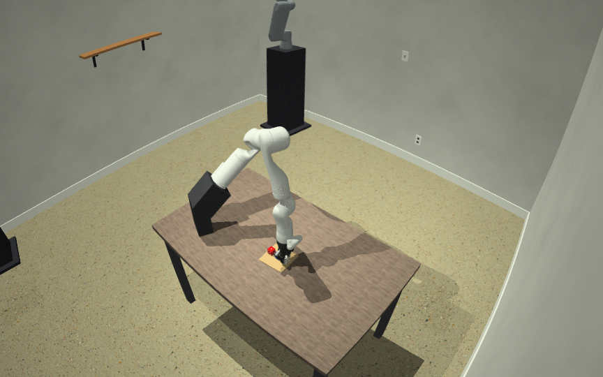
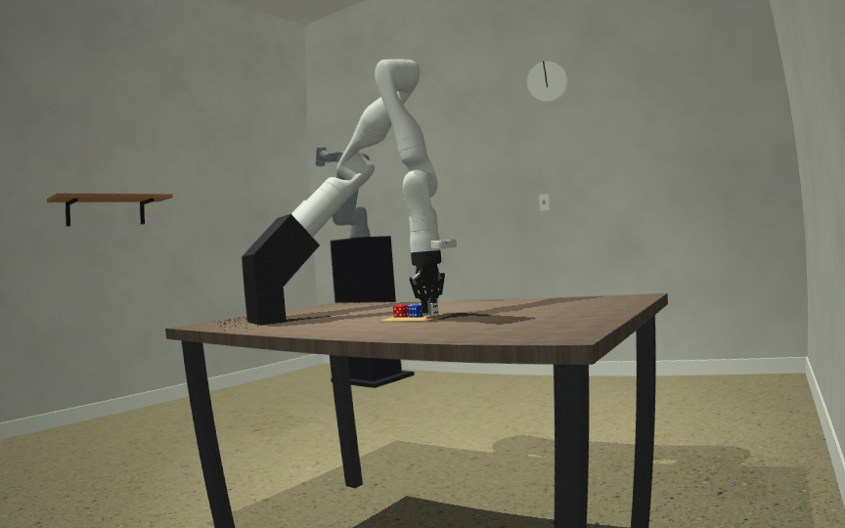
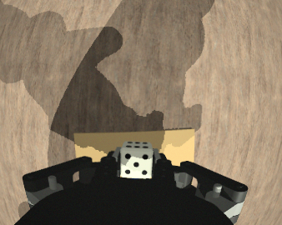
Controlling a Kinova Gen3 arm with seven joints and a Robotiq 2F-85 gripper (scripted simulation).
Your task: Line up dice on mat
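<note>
Now: the white die 10 mm below my hand. Also, from my hand: blue die 40 mm behind, 10 mm below; then tan mat 40 mm behind, 30 mm below; then red die 90 mm behind, 10 mm to the right, 10 mm below.
</note>
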